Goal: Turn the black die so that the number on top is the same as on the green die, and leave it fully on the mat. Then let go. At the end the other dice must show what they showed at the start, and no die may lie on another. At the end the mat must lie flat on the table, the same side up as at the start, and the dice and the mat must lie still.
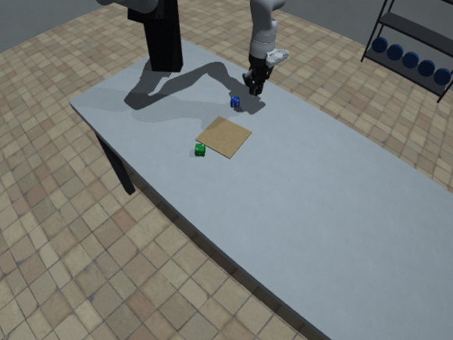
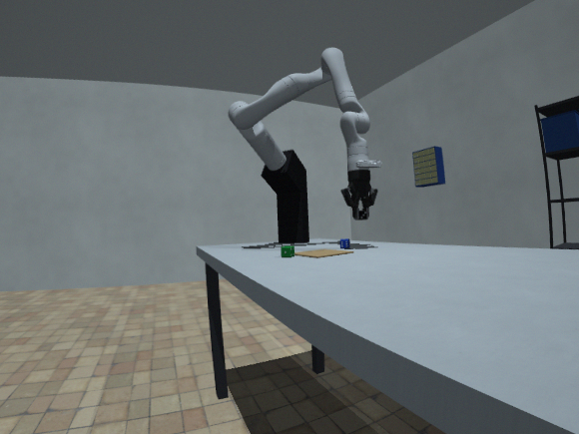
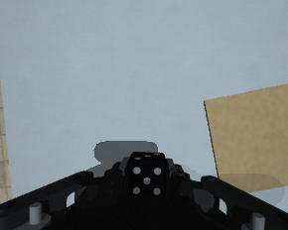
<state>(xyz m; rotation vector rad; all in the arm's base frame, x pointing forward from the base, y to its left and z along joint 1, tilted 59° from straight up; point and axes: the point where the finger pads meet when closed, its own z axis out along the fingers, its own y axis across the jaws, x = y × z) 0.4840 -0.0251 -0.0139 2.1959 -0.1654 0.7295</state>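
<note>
Right now my hand is 5 cm past the tan mat, 15 cm to the left of it and 11 cm above it. Also, from my hand: blue die 8 cm behind, 1 cm to the left, 10 cm below; green die 9 cm behind, 25 cm to the right, 10 cm below; black die right at my hand.
</note>
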